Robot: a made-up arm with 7 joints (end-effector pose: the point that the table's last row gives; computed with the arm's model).
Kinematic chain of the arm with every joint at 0, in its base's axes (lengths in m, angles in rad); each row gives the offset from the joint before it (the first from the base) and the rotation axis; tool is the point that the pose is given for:
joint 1: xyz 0 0.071 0 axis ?
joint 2: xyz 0 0.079 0 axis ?
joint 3: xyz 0 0 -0.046 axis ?
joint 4: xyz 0 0 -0.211 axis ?
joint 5: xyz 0 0 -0.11 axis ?
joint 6: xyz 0 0 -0.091 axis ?
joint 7: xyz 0 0 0 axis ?
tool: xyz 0 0 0
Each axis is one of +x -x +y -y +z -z.
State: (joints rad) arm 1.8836 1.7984 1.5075 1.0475 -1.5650 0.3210 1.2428
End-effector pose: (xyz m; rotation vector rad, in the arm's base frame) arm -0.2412 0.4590 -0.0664 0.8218 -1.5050 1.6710
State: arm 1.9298 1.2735 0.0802 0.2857 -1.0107 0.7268 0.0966
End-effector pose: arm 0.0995 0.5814 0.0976 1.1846 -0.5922 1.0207
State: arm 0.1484 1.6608 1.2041 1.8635 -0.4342 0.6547 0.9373
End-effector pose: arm 0.0391 0.3320 0.2049 1.7682 -1.2680 -0.4178
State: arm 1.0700 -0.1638 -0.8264 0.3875 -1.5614 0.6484 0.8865
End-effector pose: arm 0.4002 0.0226 -0.1604 1.1815 -0.1298 -1.4982
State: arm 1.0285 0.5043 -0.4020 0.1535 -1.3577 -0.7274 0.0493
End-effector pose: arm 0.3613 0.3596 -0.1847 0.7103 -0.8942 -1.7789
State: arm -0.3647 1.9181 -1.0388 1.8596 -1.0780 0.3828 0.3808
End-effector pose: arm 0.0599 0.3943 -0.1172 0.6232 0.5734 -2.5983
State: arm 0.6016 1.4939 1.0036 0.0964 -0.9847 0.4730 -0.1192
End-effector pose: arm 0.0192 0.6070 -0.0097 1.4789 -0.1125 0.8057
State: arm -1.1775 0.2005 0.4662 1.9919 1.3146 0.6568 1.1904
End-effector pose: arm -0.0803 0.2656 -0.2107 -1.5301 -0.9024 0.5431
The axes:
joint 1: -y
joint 2: +x
joint 3: +z
joint 4: -y
joint 5: +z
joint 6: +y
joint 7: -x

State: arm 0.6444 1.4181 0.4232 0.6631 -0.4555 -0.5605 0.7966
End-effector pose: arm 0.0980 0.5683 0.0574 1.1779 -0.9616 -0.8315
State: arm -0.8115 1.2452 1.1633 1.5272 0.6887 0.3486 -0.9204
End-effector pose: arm 0.1198 0.4608 0.0040 1.6362 -1.3358 0.6252
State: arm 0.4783 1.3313 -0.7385 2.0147 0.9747 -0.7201 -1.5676
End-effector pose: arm 0.1924 0.2868 -0.0795 0.3398 -1.9731 1.0193
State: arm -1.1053 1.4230 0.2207 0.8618 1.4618 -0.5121 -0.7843
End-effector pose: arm 0.0453 0.5386 -0.1438 1.4692 -1.0051 0.5362
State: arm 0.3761 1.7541 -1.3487 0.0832 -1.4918 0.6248 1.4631
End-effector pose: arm -0.0213 0.6026 0.0640 0.8357 2.4131 0.2737
